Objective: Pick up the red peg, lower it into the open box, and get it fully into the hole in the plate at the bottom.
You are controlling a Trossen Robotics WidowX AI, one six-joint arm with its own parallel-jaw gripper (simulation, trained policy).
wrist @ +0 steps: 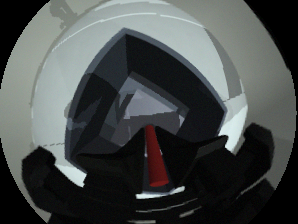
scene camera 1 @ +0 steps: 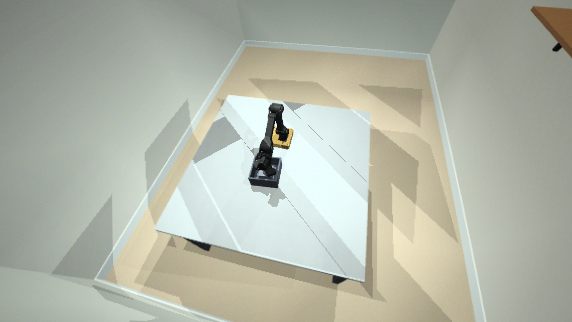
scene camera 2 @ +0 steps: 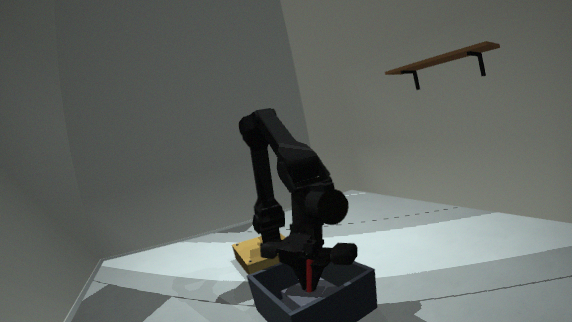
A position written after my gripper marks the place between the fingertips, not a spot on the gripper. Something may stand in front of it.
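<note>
A light grey plate [wrist: 143, 109] is visible to me, and so are a red peg [wrist: 157, 175] and a dark box [wrist: 129, 61]. My own gripper appears in the wrist view [wrist: 149, 129], and I find the gripper in scene camera 2 as well [scene camera 2: 309, 290].
</note>
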